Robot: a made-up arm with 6 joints.
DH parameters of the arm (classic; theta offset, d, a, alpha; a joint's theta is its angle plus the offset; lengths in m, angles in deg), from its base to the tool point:
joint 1: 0 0.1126 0 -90
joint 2: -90 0 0.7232 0
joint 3: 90 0.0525 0 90
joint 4: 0 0.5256 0 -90
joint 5: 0 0 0 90
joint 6: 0 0.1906 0 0
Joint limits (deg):
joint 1: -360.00..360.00
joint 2: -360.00..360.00
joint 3: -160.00..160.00
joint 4: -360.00..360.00
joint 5: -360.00..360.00
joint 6: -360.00..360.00
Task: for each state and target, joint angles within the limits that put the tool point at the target. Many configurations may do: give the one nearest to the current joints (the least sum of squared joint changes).
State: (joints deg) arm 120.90 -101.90 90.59 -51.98 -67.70 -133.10
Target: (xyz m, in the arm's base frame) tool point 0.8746 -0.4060 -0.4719
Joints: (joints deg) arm 165.76 -150.25 77.63 -43.12 -75.01 -133.10
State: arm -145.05 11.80 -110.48 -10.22 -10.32 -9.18
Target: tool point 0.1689 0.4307 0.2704
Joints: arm -104.30 -2.10 -136.54 -5.61 -14.85 -9.18
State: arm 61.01 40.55 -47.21 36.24 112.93 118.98
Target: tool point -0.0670 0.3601 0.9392
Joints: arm 73.56 48.61 -92.82 52.26 131.03 118.98
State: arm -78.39 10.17 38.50 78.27 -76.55 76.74
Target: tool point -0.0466 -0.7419 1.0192
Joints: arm -83.15 17.96 51.18 82.87 -81.86 76.74
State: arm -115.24 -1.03 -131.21 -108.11 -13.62 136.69
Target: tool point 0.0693 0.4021 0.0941
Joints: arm -91.81 -19.90 -147.47 -108.10 -1.28 136.69
